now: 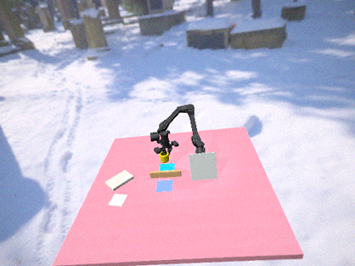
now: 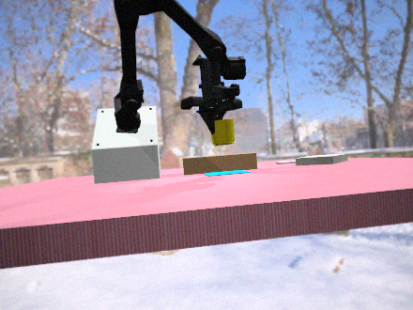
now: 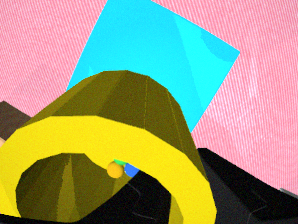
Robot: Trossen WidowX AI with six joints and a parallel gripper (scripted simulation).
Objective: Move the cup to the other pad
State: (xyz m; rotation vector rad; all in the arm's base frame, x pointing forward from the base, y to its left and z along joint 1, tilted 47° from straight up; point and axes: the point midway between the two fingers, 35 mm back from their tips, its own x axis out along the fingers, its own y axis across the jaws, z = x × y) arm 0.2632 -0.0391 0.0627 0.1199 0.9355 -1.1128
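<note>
Right now my gripper tip is 20 mm short of the cyan pad and 130 mm above it. The rest, counted from my gripper tip: wooden bar (10 mm ahead, 100 mm to the left, 100 mm below); light blue pad (10 mm ahead, 200 mm to the left, 130 mm below); yellow cup (20 mm ahead, 20 mm to the left).
</note>
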